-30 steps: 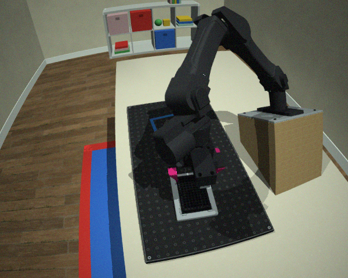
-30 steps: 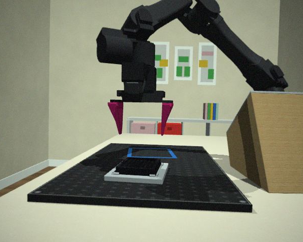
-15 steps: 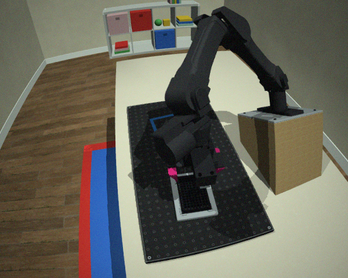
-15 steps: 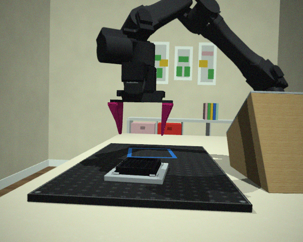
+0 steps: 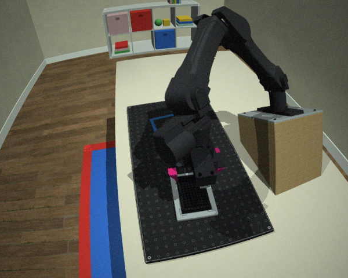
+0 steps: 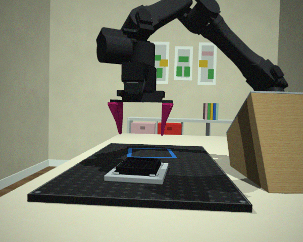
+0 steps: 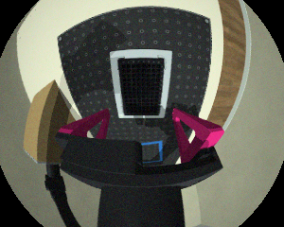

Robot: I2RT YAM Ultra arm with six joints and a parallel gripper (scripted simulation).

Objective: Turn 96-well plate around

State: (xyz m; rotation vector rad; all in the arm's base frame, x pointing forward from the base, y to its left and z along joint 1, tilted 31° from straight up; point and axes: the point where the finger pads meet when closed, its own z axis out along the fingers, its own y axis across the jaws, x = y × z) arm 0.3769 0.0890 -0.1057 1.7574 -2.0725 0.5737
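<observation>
Right now the black 96-well plate is 80 mm below my hand. Also, from my hand: grey plate nest N1: 90 mm below.
</observation>
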